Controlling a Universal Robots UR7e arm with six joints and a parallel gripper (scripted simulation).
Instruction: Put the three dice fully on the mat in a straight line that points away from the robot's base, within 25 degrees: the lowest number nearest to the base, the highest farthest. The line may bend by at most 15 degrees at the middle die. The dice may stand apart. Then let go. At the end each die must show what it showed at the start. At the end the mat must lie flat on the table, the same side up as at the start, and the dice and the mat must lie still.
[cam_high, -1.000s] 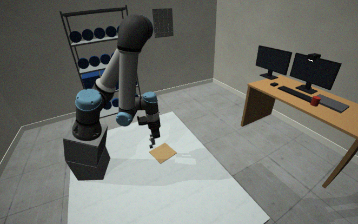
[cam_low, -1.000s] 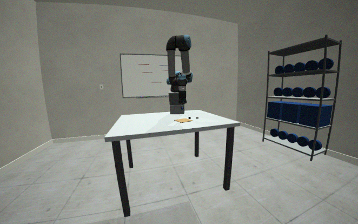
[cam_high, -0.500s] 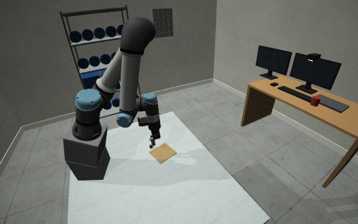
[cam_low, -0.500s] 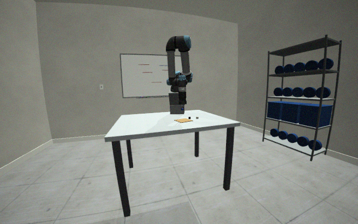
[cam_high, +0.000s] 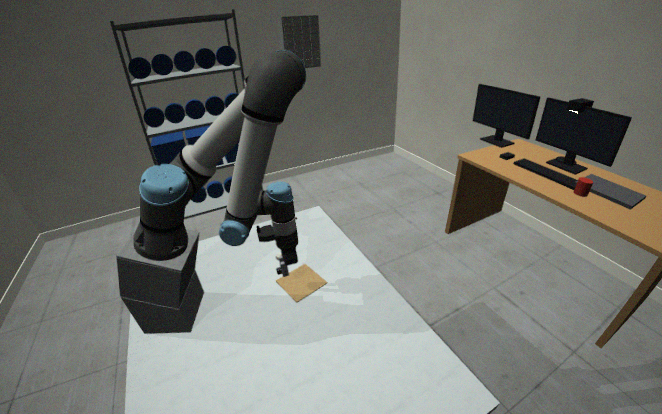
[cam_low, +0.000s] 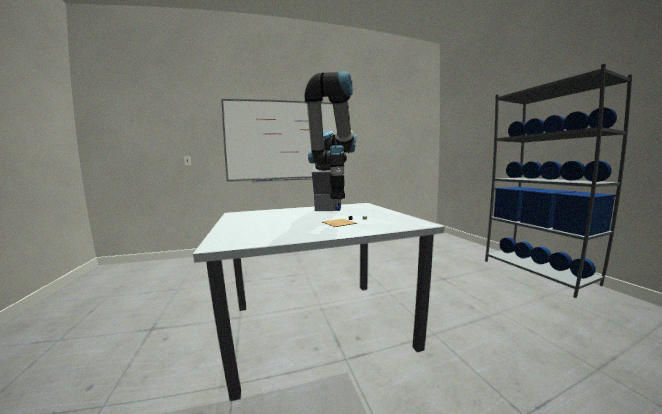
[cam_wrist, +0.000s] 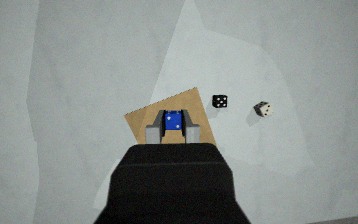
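My hand is 80 mm above the tan mat and 50 mm short of it. Also, from my hand: black die 80 mm to the left, 70 mm below, 10 mm behind; then blue die 10 mm below; then white die 160 mm to the left, 70 mm below.
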